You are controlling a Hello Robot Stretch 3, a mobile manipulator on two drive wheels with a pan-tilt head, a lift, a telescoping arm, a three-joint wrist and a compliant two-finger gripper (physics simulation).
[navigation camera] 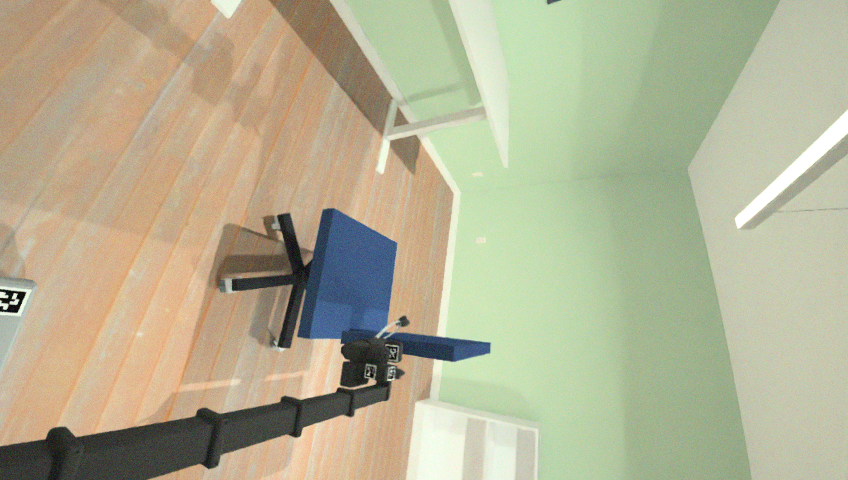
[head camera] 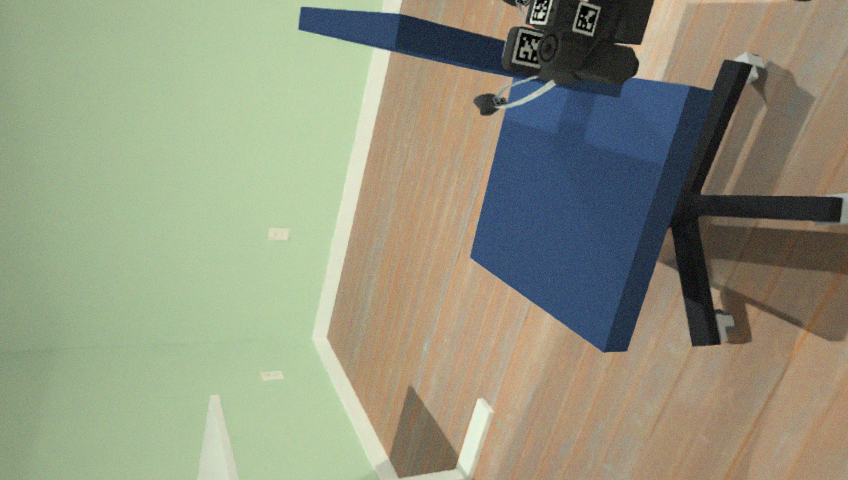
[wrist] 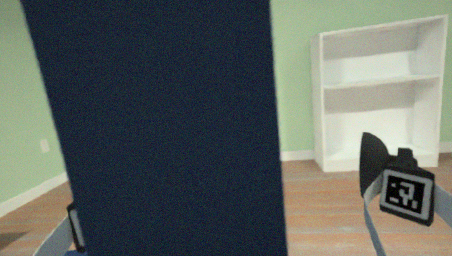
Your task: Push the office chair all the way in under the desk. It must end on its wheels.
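Places are measured from the robot's base along level axes (x right, y back, z down), in millimetres.
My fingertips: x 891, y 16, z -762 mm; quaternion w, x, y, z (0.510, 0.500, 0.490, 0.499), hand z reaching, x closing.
For each thing: its top centre in the pictures, then the offset to it from my fingertips. "pt": a spot on its surface instead. Level surfaces: height alone.
- office chair, surface spot: (head camera: 565,208) pt dx +52, dy -257, dz +291 mm
- white desk, surface height: dz -189 mm
- white bookshelf, surface spot: (wrist: 318,100) (navigation camera: 478,414) pt dx +1815, dy +614, dz +191 mm
The office chair (head camera: 565,208) (navigation camera: 351,273) has a blue seat and back and a black base; it is upright on its wheels, apart from the desk. The white desk (navigation camera: 490,77) (head camera: 217,449) is at the upper right of the navigation view and partly shows at the lower left of the head view. My gripper (head camera: 502,53) (navigation camera: 402,347) is open at the chair's back, above the seat. In the wrist view the dark backrest (wrist: 165,125) fills the middle close up and hides most of the left finger. The right finger stands apart from it. Contact cannot be told.
A white bookshelf (wrist: 318,100) (navigation camera: 476,413) stands against the green wall beyond the chair's back. The desk's foot (head camera: 476,437) (navigation camera: 382,155) rests on the wooden floor. My extended arm (navigation camera: 249,425) crosses the lower left of the navigation view.
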